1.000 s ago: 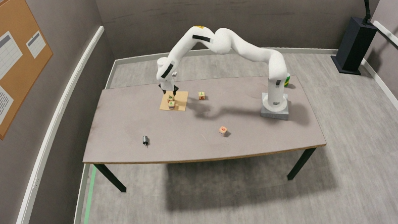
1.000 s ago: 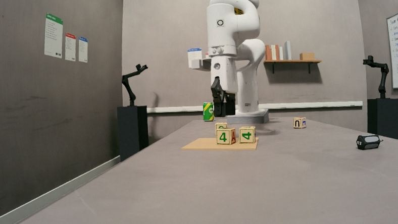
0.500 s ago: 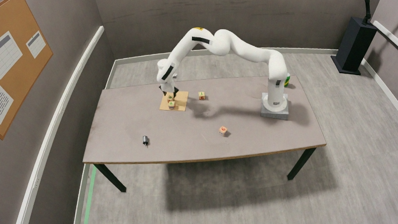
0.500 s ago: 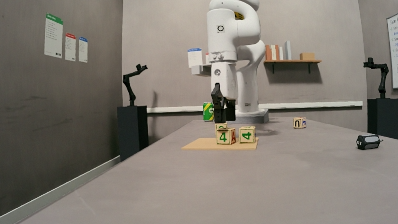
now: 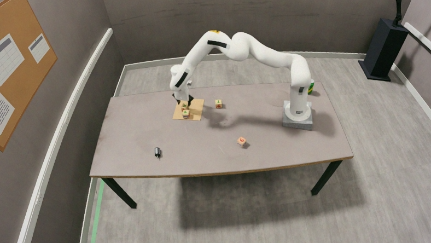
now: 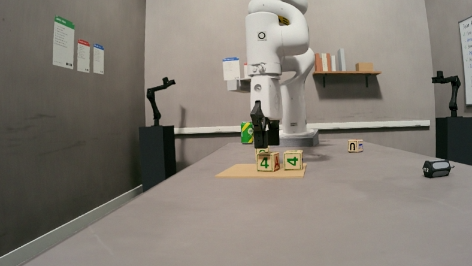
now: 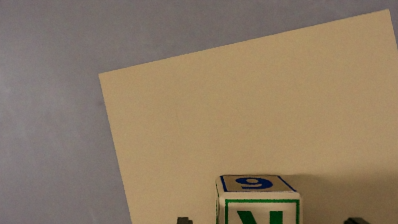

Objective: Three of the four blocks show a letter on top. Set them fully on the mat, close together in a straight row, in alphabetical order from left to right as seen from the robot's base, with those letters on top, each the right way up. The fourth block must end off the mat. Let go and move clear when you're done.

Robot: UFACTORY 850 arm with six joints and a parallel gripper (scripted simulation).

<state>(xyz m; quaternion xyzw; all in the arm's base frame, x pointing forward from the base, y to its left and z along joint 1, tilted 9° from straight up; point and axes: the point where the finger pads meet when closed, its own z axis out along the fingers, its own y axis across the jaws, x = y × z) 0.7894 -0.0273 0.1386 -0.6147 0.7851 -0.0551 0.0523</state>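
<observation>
My hand is 70 mm above the tan mat, 20 mm past it and 10 mm to the left of it. Round my hand: green can 940 mm behind, 240 mm to the right, 10 mm below; black device 390 mm to the left, 120 mm ahead, 60 mm below.
</observation>
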